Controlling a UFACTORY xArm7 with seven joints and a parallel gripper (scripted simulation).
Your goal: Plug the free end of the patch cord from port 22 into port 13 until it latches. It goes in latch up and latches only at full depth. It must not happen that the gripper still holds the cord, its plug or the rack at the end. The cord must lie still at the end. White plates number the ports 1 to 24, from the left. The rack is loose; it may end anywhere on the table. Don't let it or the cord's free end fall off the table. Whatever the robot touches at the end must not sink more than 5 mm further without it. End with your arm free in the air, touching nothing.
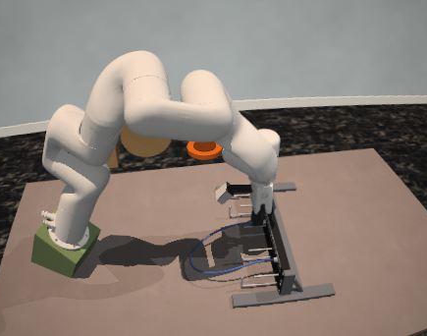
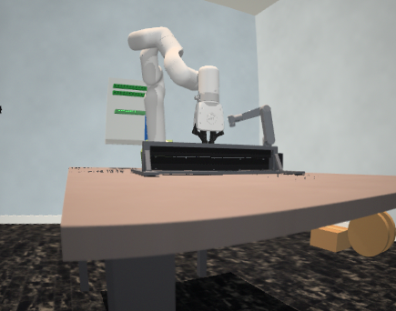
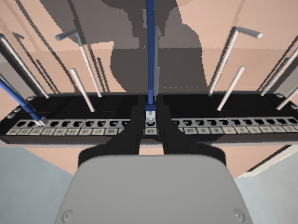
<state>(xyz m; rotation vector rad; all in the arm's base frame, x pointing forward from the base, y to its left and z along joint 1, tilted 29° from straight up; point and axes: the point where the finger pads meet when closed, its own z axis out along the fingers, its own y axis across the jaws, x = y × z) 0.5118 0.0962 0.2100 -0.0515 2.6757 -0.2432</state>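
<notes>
My gripper is now 2 cm short of the cord plug and 1 cm above it.
</notes>
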